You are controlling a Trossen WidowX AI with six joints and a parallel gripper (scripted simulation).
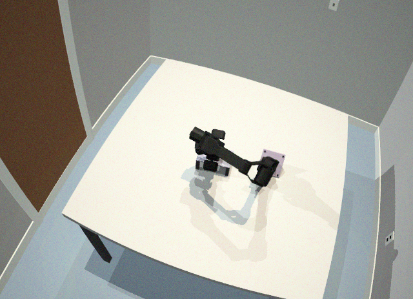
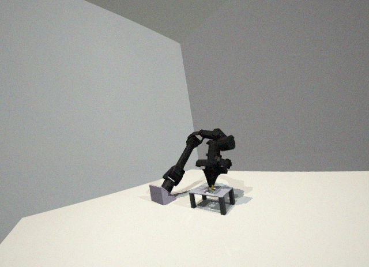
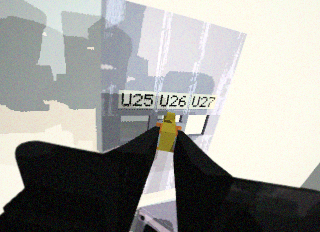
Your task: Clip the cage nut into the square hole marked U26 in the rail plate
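My gripper tip is now 10 mm above the yellow cage nut.
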